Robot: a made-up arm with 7 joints.
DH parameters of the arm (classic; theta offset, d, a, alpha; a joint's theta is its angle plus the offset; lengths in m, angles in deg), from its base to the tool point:
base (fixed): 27.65 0 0.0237 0
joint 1: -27.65 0.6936 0.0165 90
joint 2: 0 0.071 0.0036 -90
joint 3: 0 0.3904 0.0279 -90
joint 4: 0 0.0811 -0.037 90
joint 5: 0 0.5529 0.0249 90
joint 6: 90 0.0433 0.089 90
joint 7: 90 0.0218 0.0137 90
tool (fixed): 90 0.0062 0 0
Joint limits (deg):
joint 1: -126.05..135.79
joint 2: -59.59..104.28
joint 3: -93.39..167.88
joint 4: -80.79..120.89
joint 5: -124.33..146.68
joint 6: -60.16..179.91
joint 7: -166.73..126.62
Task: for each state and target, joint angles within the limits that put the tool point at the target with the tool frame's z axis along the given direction. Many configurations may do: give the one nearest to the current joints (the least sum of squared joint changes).
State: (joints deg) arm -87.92 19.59 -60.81 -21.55 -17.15 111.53 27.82
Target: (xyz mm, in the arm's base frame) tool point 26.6 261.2 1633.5 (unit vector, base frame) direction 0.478 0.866 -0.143
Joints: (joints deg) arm -93.29 16.06 -54.59 2.60 -11.70 84.72 40.56
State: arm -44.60 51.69 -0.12 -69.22 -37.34 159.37 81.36
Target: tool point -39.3 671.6 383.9 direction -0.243 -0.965 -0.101
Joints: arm -82.05 83.82 -6.98 -48.23 -42.11 159.58 46.02
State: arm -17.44 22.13 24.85 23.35 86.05 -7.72 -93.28
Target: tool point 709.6 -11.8 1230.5 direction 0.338 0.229 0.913
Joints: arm -25.06 -4.58 19.30 70.72 77.09 -10.70 -56.93
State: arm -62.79 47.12 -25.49 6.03 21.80 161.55 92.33
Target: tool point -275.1 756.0 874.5 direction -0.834 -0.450 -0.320
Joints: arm -64.95 66.69 -28.94 -22.53 12.33 163.57 75.06
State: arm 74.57 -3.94 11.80 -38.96 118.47 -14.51 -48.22
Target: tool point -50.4 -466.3 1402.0 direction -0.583 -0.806 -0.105
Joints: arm 76.66 -3.24 17.88 -63.00 89.94 -47.08 -28.73
